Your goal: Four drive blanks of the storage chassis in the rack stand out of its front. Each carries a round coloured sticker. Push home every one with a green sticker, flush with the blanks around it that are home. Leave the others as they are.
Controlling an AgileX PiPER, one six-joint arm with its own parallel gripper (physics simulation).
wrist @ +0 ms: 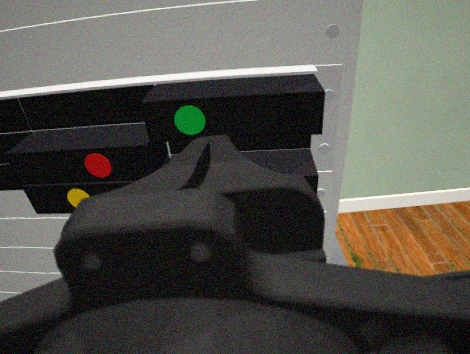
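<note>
The blank with the green sticker stands out of the chassis front at the upper right; its round green sticker is near its left end. The blank with the red sticker stands out lower on the left. Below it, a blank with a yellow sticker shows in part. Another blank stands out below the green one; its front and any sticker are mostly hidden by my gripper. My gripper is shut and empty. Its tip overlaps the lower edge of the green-stickered blank, right of the sticker; whether it touches cannot be told.
The grey rack front spans the view above the blanks, and its right side post runs down beside them. Dark blanks sit farther back at the upper left. A green wall and a wooden floor lie to the right.
</note>
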